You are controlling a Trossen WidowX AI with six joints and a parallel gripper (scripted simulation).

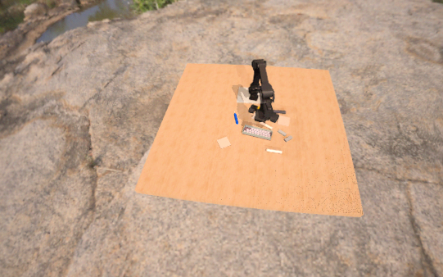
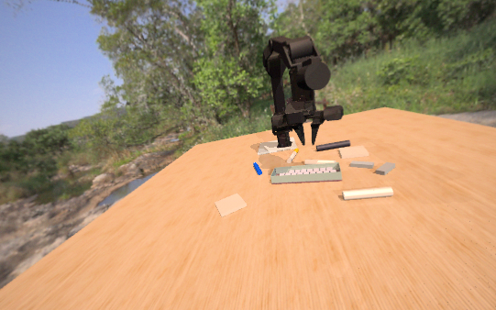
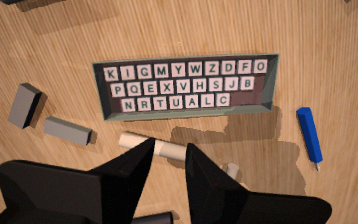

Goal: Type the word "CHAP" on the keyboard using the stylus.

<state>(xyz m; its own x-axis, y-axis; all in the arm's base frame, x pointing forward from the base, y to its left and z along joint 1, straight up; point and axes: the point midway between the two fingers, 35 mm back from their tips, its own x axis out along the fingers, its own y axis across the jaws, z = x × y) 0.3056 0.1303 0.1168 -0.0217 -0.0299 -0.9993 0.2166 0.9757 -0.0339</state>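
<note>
My gripper tip is 8 cm past the blue stylus, 21 cm to the left of it and 8 cm above it. Also, from my gripper tip: grey stylus tip 11 cm behind, 22 cm to the right, 8 cm below; yellow-tipped marker 17 cm behind, 7 cm to the right, 8 cm below; black cylinder 20 cm behind, 7 cm to the left, 8 cm below.
</note>
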